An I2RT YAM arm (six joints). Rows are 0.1 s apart.
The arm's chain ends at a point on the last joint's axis. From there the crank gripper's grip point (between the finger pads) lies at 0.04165 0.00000 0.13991 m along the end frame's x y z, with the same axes.
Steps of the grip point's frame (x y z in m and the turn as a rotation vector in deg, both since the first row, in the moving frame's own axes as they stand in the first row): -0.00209 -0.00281 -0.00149 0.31 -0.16 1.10; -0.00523 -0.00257 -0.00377 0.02 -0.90 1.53; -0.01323 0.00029 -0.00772 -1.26 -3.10 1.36; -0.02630 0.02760 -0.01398 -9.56 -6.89 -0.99; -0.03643 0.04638 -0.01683 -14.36 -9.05 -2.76
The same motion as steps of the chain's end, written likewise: -0.00170 -0.00285 -0.00161 0.31 -0.16 1.10; -0.00301 -0.00360 -0.00441 0.02 -0.90 1.53; -0.00556 -0.00371 -0.00972 -1.26 -3.10 1.36; -0.00949 0.00457 -0.01606 -9.56 -6.89 -0.99; -0.01494 0.01247 -0.01747 -14.36 -9.05 -2.76
